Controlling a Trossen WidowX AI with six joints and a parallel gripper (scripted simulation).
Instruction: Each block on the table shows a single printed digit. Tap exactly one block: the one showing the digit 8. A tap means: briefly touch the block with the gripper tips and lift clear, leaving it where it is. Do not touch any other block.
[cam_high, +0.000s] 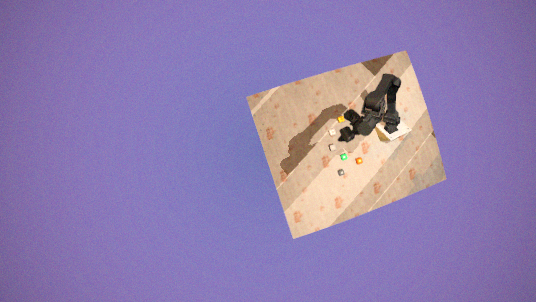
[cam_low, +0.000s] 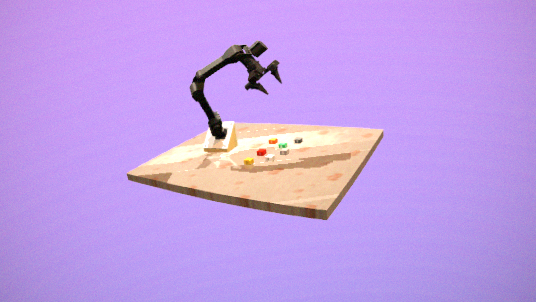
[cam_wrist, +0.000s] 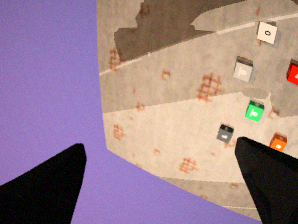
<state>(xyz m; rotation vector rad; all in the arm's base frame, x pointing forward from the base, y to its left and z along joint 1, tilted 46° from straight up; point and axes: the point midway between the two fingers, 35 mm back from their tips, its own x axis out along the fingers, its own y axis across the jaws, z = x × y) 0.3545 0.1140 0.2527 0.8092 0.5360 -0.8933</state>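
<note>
Right now the orange block is 13 cm behind my gripper tip, 19 cm to the left of it and 30 cm below it. Also, from my gripper tip: red block: 12 cm behind, 3 cm to the left, 30 cm below; then white block: 5 cm behind, 3 cm to the right, 30 cm below; then grey block: 1 cm behind, 5 cm to the left, 30 cm below.
</note>
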